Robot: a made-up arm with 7 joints. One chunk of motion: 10 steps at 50 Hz.
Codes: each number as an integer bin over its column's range. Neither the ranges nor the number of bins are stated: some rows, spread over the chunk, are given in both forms.
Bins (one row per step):
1: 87 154 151 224 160 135
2: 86 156 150 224 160 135
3: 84 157 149 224 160 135
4: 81 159 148 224 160 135
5: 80 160 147 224 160 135
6: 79 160 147 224 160 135
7: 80 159 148 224 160 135
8: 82 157 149 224 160 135
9: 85 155 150 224 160 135
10: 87 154 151 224 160 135
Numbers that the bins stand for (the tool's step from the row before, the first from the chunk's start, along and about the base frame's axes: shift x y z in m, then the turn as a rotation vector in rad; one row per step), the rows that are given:
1: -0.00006 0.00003 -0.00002 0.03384 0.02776 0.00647
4: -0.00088 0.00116 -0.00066 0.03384 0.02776 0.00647
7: -0.00102 0.00116 -0.00066 0.03384 0.02776 0.00647
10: -0.00006 0.00003 -0.00002 0.03384 0.02776 0.00647
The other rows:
2: -0.00020 0.00048 -0.00024 0.03384 0.02776 0.00647
3: -0.00047 0.00071 -0.00045 0.03384 0.02776 0.00647
5: -0.00102 0.00139 -0.00087 0.03384 0.02776 0.00647
6: -0.00116 0.00139 -0.00087 0.03384 0.02776 0.00647
8: -0.00075 0.00071 -0.00045 0.03384 0.02776 0.00647
9: -0.00033 0.00025 -0.00024 0.03384 0.02776 0.00647

